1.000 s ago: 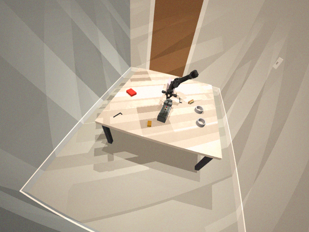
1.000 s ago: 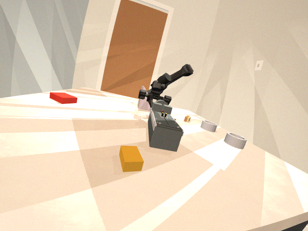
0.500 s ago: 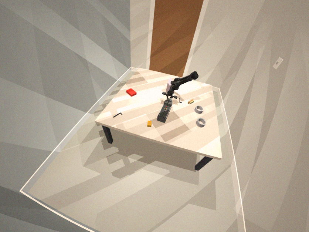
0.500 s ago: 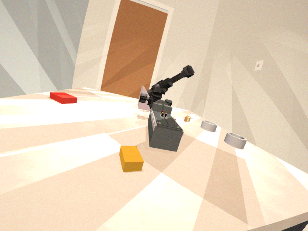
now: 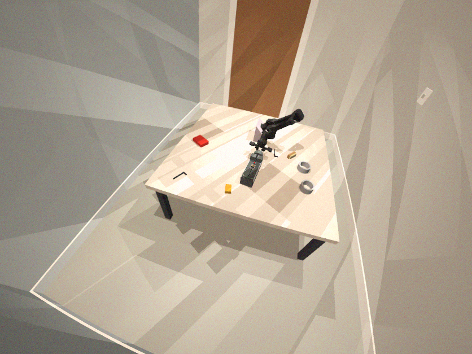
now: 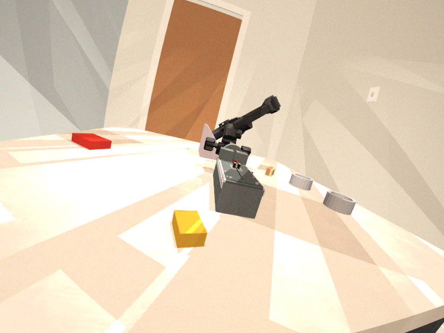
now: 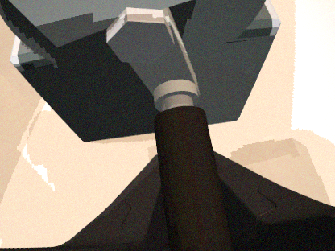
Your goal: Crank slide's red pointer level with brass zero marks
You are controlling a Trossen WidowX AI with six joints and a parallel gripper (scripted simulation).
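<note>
Right now the red pointer is 13 cm ahead of my gripper tip, 5 cm above it and 1 cm to the right of it. From my gripper tip the other things lie so: dark brown crank handle: 3 cm above, 2 cm behind; then yellow block: 36 cm ahead, 14 cm to the right, 2 cm below; then tan block: 29 cm to the left, 15 cm behind, 2 cm below.
</note>
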